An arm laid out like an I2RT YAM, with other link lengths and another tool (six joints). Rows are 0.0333 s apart.
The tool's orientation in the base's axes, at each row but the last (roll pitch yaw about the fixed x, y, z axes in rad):
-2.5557, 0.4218, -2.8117
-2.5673, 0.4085, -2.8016
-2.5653, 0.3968, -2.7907
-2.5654, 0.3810, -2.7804
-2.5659, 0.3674, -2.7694
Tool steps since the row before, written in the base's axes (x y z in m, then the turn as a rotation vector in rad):
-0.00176, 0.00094, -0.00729, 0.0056, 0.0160, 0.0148
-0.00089, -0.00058, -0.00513, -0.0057, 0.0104, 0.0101
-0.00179, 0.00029, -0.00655, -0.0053, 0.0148, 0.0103
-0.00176, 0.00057, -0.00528, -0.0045, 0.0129, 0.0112
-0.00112, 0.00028, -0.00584, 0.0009, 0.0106, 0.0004
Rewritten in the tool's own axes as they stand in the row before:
0.00423, 0.00459, 0.00427, -0.0156, 0.0060, -0.0150
0.00299, 0.00212, 0.00374, -0.0023, 0.0044, -0.0148
0.00399, 0.00370, 0.00407, -0.0041, 0.0080, -0.0165
0.00330, 0.00335, 0.00303, -0.0045, 0.0059, -0.0161
0.00298, 0.00334, 0.00392, -0.0045, 0.0087, -0.0041

